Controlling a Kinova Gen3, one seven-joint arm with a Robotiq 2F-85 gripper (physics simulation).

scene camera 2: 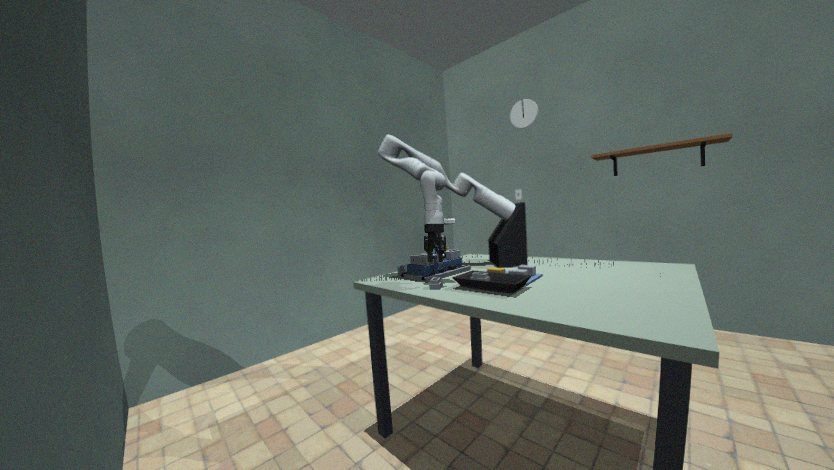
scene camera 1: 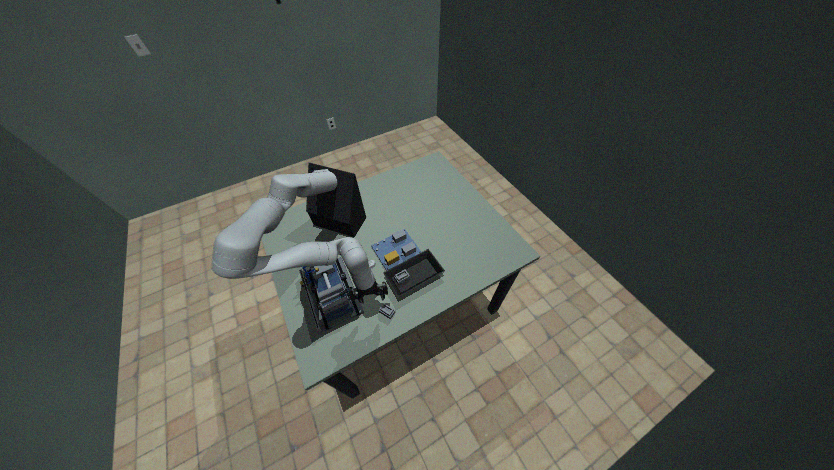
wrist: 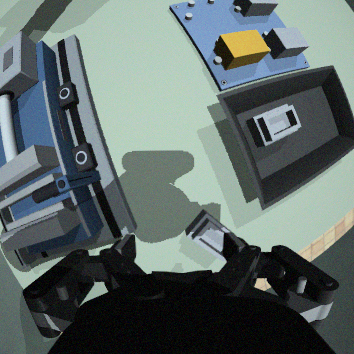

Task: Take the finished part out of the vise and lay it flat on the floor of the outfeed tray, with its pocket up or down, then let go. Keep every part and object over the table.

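The blue and grey vise stands at the table's left end. A light grey piece shows between its grey jaws in the wrist view; its shape is partly hidden. A grey pocketed part lies on the table between vise and tray, near the front edge. Another such part lies in the dark outfeed tray. My gripper is open and empty, pointing down above the table beside the vise.
A blue board with a yellow block and grey blocks lies behind the tray. A blue handle sticks out from the vise's side towards the tray. The black robot mount stands at the back.
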